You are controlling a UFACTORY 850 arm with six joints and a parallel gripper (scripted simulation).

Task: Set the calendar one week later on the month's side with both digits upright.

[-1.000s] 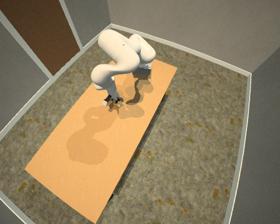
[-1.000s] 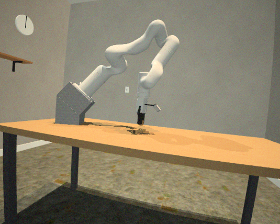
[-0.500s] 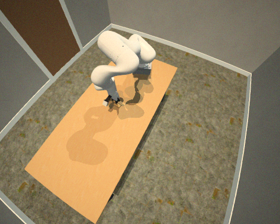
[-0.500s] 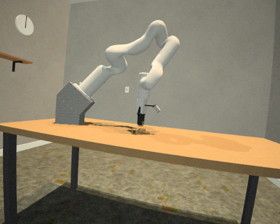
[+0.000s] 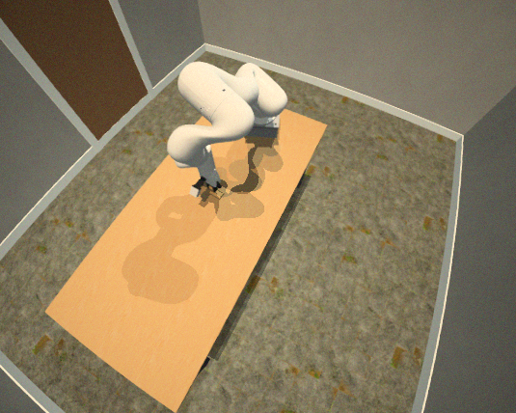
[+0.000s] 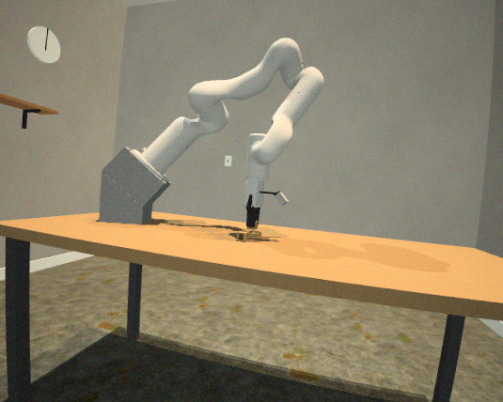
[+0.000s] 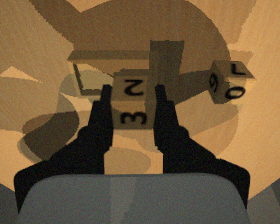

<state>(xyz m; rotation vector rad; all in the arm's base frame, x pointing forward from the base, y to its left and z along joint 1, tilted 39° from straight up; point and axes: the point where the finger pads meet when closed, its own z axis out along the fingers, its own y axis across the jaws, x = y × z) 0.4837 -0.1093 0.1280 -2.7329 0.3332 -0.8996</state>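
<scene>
The wooden calendar tray is 2 cm to the left of my hand and 5 cm below it.
</scene>
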